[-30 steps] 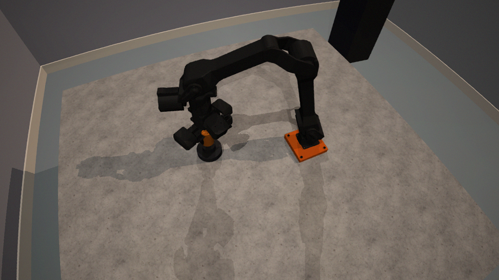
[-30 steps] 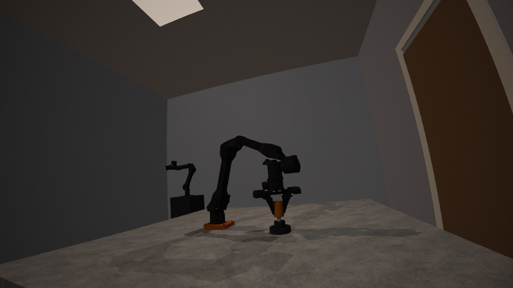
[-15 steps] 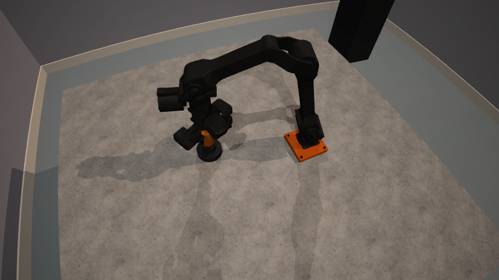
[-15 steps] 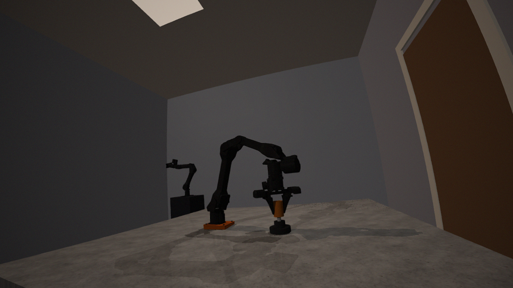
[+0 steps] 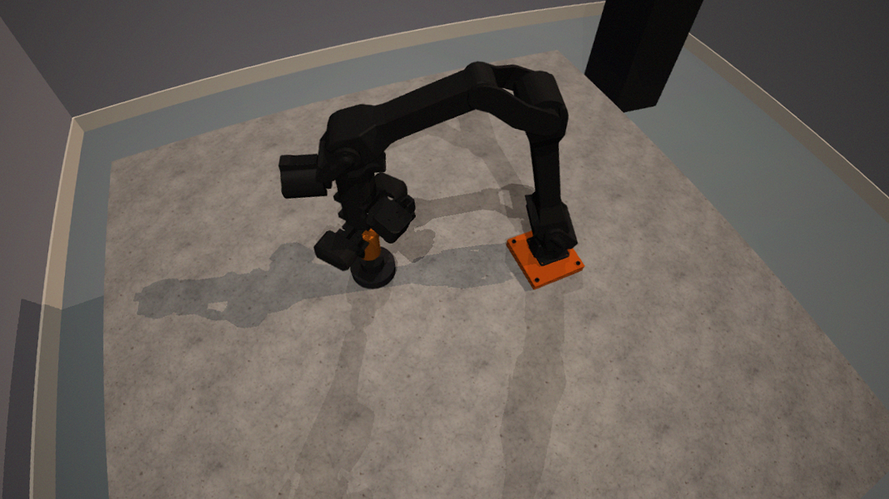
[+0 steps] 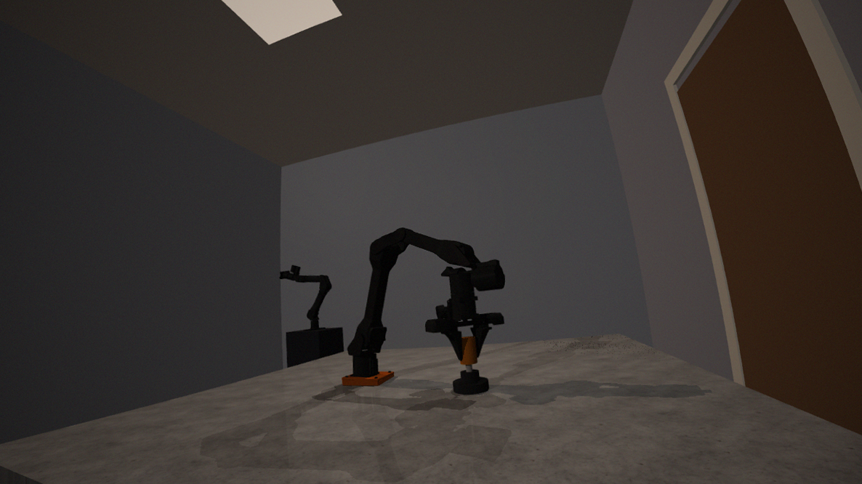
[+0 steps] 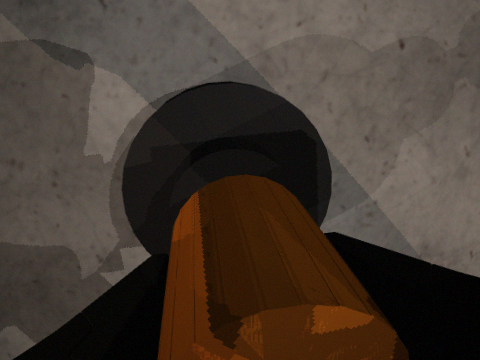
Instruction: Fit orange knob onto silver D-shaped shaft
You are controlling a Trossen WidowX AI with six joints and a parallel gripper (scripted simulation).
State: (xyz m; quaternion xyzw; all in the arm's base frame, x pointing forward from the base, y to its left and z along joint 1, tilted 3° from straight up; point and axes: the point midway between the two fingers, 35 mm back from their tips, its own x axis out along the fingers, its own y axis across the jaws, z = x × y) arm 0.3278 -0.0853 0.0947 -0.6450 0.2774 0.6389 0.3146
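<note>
The orange knob is 30 mm above my gripper tip. The rest, counted from my gripper tip: round black pedestal (40 mm below).
</note>
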